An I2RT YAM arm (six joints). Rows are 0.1 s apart.
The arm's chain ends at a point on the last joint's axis. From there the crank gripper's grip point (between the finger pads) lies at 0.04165 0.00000 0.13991 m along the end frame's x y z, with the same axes.
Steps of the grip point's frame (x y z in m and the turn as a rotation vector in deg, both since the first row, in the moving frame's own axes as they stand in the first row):
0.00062 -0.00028 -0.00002 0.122 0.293 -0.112
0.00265 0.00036 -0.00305 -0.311 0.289 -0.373
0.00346 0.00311 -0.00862 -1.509 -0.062 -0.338
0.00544 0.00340 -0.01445 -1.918 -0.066 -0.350
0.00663 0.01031 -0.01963 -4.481 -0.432 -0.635
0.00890 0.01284 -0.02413 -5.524 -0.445 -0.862
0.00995 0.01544 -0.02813 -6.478 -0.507 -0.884
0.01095 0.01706 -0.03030 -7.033 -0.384 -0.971
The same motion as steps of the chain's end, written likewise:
-0.00009 0.00010 0.00020 0.122 0.293 -0.112
0.00194 -0.00013 -0.00284 -0.311 0.289 -0.373
0.00360 -0.00033 -0.00862 -1.509 -0.062 -0.338
0.00559 -0.00103 -0.01442 -1.918 -0.066 -0.350
0.00763 -0.00018 -0.01953 -4.481 -0.432 -0.635
0.00989 -0.00003 -0.02383 -5.524 -0.445 -0.862
0.01107 0.00027 -0.02764 -6.478 -0.507 -0.884
0.01175 0.00061 -0.02957 -7.033 -0.384 -0.971

